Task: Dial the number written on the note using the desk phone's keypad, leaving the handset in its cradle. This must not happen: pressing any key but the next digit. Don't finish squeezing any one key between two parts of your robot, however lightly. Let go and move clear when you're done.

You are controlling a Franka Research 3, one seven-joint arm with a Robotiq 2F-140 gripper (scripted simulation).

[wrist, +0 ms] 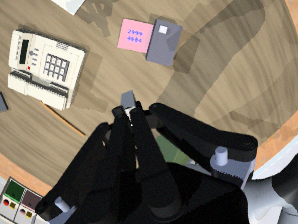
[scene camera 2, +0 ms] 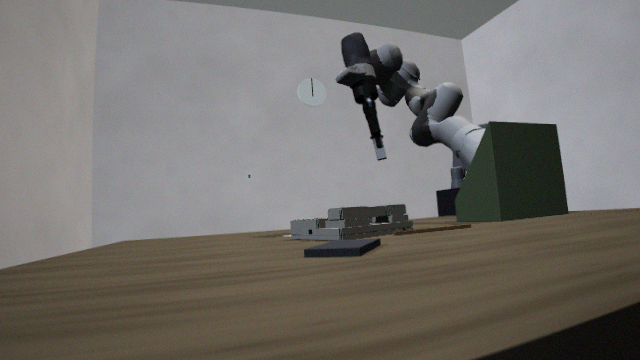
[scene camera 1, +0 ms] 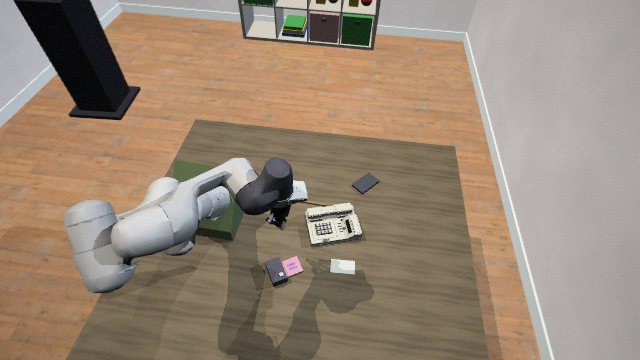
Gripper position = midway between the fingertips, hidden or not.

In view: my gripper (scene camera 2: 382, 159).
My gripper is seen too in the wrist view (wrist: 130, 100).
